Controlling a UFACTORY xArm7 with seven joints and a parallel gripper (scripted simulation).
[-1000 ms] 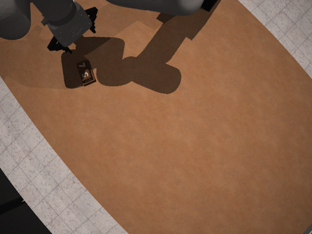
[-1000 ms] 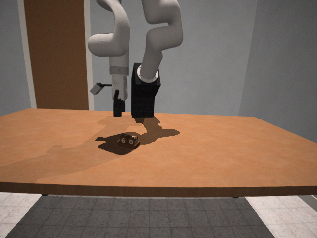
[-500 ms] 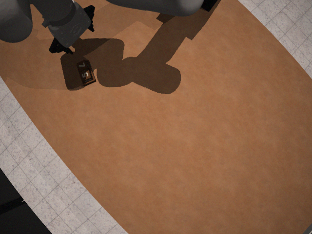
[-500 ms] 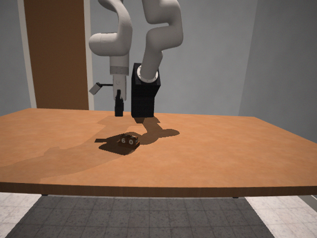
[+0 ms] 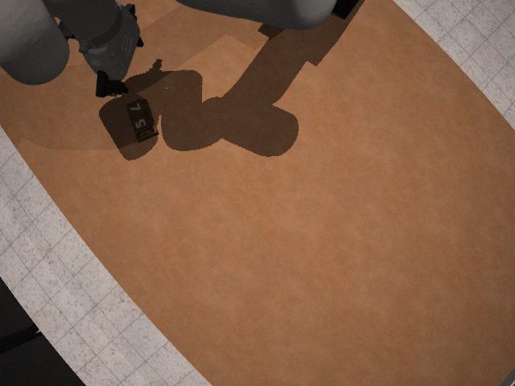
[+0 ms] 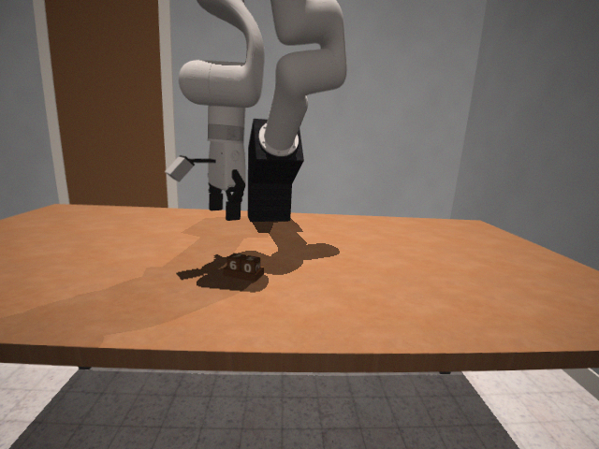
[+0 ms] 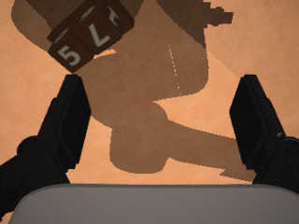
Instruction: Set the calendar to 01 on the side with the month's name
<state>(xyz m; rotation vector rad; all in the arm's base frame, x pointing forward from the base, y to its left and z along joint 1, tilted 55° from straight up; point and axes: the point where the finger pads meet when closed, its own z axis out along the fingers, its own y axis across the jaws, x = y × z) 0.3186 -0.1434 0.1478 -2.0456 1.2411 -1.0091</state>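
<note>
My gripper is now 11 cm above the cube, 4 cm short of it and 3 cm to the right of it. The rest, counted from my hand: calendar tray 12 cm below, 5 cm to the left, 5 cm ahead.
</note>
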